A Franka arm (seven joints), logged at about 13 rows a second.
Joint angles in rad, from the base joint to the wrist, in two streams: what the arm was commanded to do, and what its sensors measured. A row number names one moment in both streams.
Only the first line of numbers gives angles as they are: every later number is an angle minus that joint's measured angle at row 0.
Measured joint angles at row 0:
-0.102, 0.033, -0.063, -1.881, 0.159, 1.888, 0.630
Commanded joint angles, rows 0 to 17:
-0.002, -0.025, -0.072, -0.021, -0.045, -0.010, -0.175
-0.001, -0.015, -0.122, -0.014, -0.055, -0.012, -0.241
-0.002, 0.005, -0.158, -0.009, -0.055, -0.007, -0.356
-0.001, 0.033, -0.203, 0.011, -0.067, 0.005, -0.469
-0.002, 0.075, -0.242, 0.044, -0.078, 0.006, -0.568
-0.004, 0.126, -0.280, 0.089, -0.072, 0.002, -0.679
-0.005, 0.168, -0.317, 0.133, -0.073, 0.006, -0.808
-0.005, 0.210, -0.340, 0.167, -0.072, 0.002, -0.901
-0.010, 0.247, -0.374, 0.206, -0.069, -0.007, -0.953
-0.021, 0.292, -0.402, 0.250, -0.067, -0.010, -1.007
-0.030, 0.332, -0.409, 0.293, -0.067, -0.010, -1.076
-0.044, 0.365, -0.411, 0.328, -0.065, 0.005, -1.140
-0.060, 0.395, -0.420, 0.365, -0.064, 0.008, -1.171
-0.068, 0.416, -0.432, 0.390, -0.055, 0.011, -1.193
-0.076, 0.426, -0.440, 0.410, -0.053, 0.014, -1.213
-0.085, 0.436, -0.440, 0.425, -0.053, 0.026, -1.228
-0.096, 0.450, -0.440, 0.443, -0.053, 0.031, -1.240
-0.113, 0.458, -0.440, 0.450, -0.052, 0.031, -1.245
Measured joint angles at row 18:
-0.080, 0.421, -0.444, 0.392, -0.061, 0.030, -1.213
